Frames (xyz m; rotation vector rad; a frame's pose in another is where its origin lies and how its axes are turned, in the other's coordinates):
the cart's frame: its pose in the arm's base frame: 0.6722 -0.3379 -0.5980 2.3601 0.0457 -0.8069
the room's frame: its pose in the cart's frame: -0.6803 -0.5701 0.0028 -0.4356 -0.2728 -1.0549
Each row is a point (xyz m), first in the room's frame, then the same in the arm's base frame.
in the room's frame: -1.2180 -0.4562 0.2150
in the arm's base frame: -0.4907 -0.1653 0.6265
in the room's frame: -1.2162 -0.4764 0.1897
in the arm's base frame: -0.4999 -0.1351 0.6342
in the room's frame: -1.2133 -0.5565 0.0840
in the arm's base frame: -0.5342 -0.0122 0.6702
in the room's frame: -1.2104 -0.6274 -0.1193
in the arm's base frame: -0.5232 0.1940 0.7314
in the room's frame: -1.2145 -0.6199 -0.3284
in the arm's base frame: -0.4373 0.3754 0.7907
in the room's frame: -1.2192 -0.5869 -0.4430
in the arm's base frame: -0.3634 0.4638 0.8218
